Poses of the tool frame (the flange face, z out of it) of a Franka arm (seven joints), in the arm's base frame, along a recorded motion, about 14 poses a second.
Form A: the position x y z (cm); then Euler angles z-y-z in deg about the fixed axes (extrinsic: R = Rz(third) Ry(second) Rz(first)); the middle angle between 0 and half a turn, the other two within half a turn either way.
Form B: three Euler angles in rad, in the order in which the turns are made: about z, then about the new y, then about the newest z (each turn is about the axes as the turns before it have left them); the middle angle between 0 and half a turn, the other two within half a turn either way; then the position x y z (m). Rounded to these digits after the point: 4 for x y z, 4 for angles.
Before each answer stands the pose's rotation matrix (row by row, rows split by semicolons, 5 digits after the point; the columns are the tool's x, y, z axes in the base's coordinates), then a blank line. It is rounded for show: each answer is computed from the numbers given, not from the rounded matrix.
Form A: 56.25 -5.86 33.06 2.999 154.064 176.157
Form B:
0.89253 -0.11387 -0.43638; -0.11239 -0.99323 0.02931; -0.43677 0.02288 -0.89928

3.0745 2.6889 0.0523 0.5625 -0.0586 0.3306
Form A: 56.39 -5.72 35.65 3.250 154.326 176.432
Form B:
0.89455 -0.11313 -0.43241; -0.11258 -0.99328 0.02696; -0.43255 0.02456 -0.90127

3.0793 2.6935 0.0567 0.5639 -0.0572 0.3565
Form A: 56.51 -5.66 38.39 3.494 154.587 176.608
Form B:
0.89637 -0.11401 -0.42839; -0.11418 -0.99314 0.02539; -0.42834 0.02615 -0.90324

3.0824 2.6981 0.0610 0.5651 -0.0566 0.3839
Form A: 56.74 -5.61 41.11 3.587 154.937 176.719
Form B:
0.89901 -0.11370 -0.42292; -0.11420 -0.99316 0.02424; -0.42278 0.02650 -0.90584

3.0843 2.7042 0.0626 0.5674 -0.0561 0.4111
